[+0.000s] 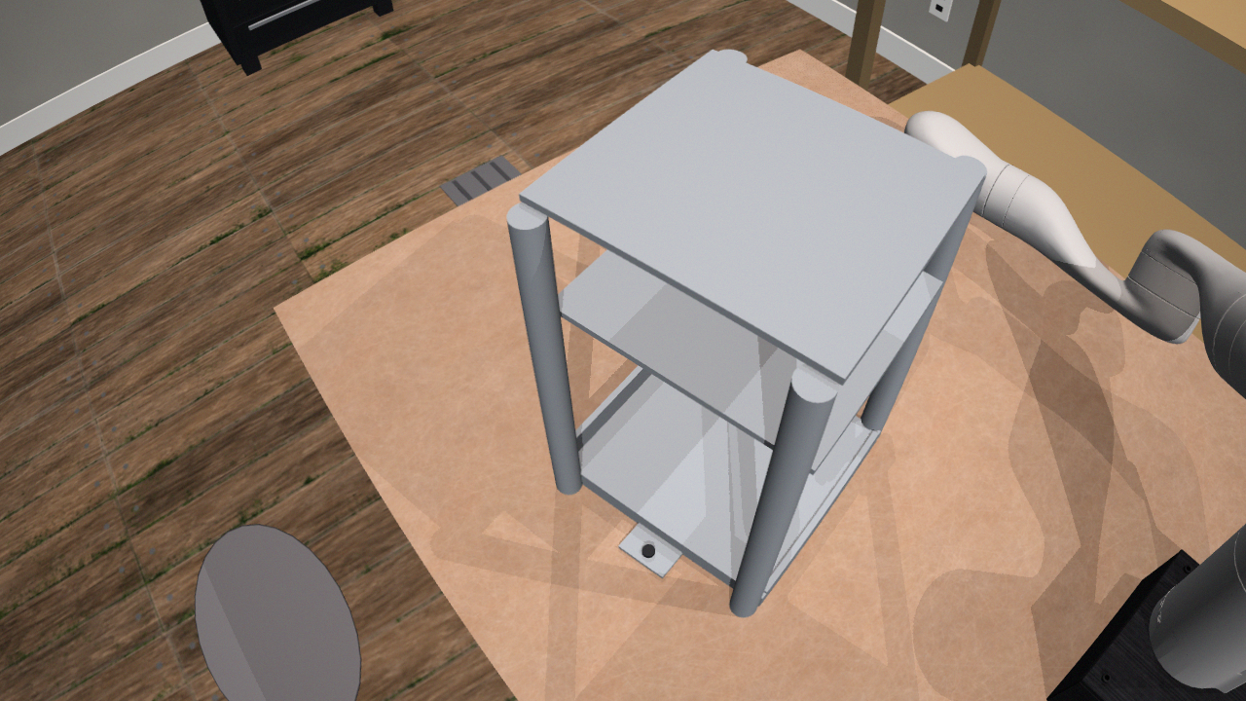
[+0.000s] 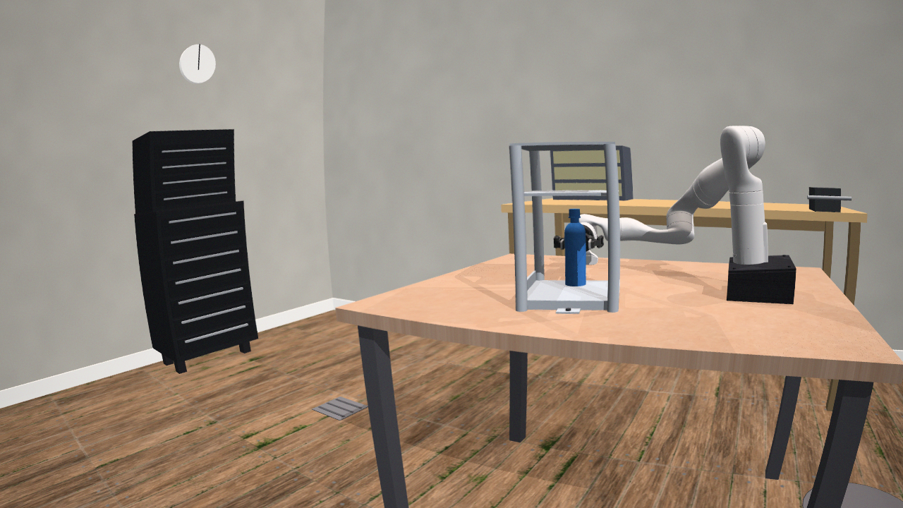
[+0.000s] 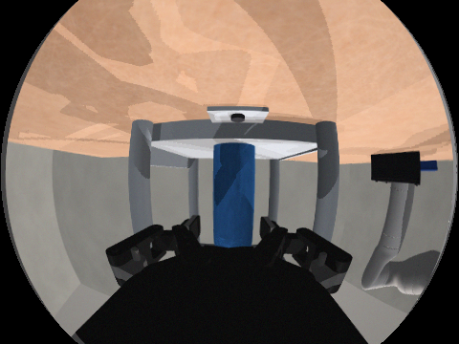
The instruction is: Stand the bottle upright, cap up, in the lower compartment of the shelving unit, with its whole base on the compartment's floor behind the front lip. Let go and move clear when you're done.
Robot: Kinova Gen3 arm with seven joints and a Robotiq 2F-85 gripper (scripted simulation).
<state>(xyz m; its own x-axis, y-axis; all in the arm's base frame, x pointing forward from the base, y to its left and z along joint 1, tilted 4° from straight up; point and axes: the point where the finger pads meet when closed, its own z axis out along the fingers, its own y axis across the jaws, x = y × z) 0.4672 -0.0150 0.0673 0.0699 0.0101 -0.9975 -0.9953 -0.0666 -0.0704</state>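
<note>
My hand is 10 mm past the blue bottle, 50 mm to the right of it and 30 mm below it. The rest, counted from my hand: grey shelving unit (10 mm behind, 110 mm to the left, 70 mm above).
</note>
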